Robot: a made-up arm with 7 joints.
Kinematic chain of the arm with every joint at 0, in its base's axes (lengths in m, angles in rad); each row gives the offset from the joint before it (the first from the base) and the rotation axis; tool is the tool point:
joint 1: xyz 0 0 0.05 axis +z
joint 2: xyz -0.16 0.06 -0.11 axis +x
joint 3: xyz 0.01 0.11 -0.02 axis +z
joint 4: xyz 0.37 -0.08 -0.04 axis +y
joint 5: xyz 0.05 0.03 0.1 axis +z
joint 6: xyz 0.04 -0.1 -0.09 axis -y
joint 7: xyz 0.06 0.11 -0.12 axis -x
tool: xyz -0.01 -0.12 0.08
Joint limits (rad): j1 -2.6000..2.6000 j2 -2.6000..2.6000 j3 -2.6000..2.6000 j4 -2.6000..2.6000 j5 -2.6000..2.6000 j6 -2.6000..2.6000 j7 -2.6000..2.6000
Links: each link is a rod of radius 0.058 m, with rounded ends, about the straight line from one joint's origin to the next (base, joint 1, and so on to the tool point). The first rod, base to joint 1, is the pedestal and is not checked.
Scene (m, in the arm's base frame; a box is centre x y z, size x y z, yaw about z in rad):
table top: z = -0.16
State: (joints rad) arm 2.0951 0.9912 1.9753 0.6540 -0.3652 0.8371 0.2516
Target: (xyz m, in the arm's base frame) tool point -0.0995 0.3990 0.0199
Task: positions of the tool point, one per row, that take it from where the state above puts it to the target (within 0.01 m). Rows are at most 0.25 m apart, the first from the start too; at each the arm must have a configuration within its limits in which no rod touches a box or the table.
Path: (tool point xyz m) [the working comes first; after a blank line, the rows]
Joints at the target: 1.1672 0.8557 0.5854 0.6396 -0.6057 0.8275 -0.0291
Straight joint move there: clear.

1: -0.4303 -0.1947 0.3763
2: -0.4588 0.0258 0.3200
3: -0.3959 0.2212 0.2358
4: -0.2636 0.3534 0.1323
5: -0.0995 0.3990 0.0199

